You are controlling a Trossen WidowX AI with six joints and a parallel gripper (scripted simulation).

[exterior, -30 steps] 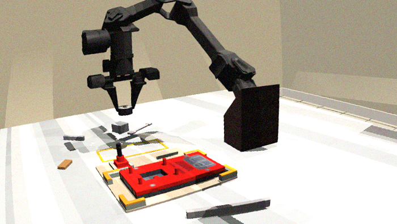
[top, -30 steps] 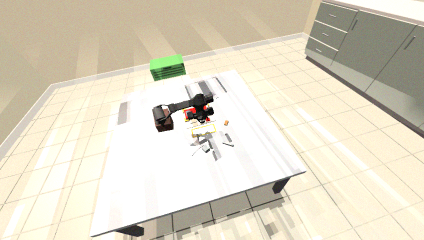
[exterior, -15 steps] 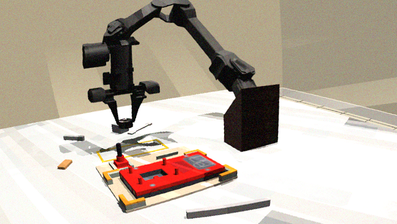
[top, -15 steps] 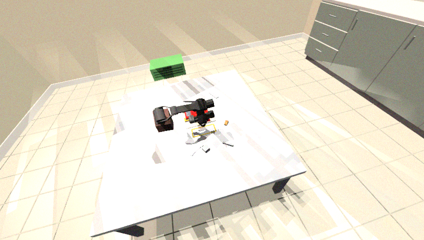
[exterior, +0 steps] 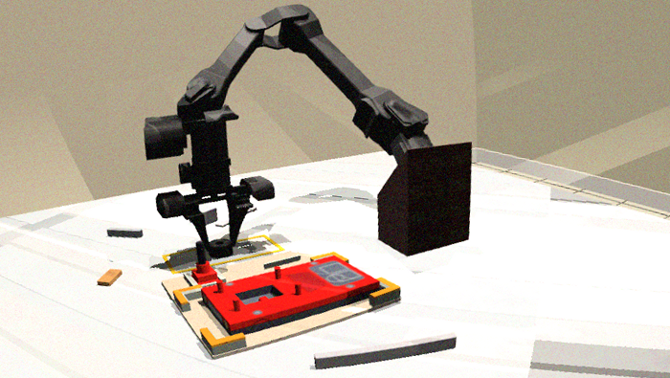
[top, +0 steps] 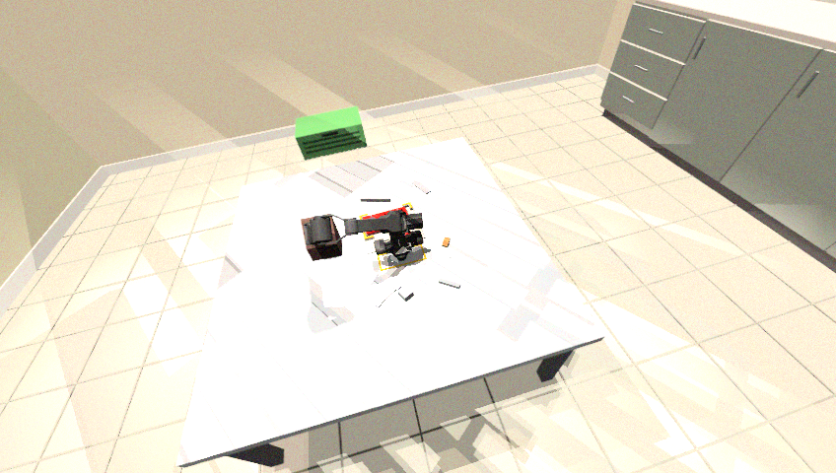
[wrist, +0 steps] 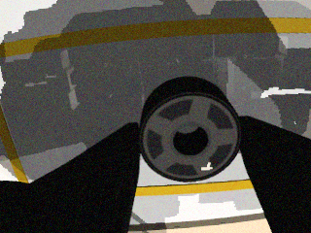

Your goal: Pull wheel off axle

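My gripper tip is now right at the dark wheel.
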